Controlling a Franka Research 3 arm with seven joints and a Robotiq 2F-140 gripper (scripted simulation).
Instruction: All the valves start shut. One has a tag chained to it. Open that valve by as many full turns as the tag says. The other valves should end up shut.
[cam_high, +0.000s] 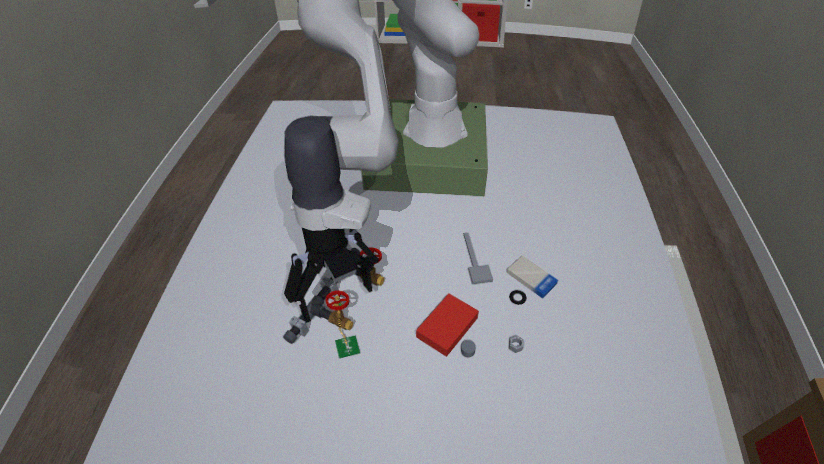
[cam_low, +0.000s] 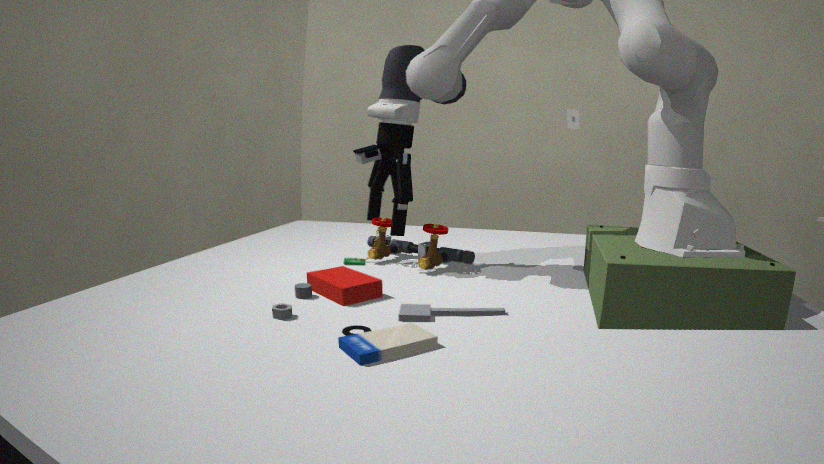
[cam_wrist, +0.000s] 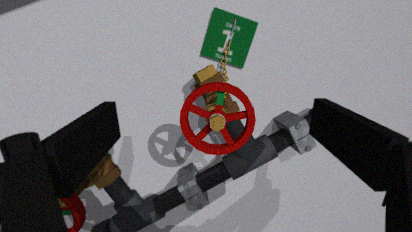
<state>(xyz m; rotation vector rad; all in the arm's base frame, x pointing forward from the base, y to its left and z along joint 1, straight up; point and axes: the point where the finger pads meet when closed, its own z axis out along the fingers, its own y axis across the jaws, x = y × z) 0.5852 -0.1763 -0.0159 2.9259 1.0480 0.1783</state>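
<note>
My hand is 8 cm above the green tag, 7 cm short of it and 2 cm to the right of it. From my hand the other things lie so: grey scraper (29 cm to the left, 19 cm behind, 8 cm below); blue box (43 cm to the left, 15 cm behind, 8 cm below); red block (23 cm to the left, 7 cm below).
</note>
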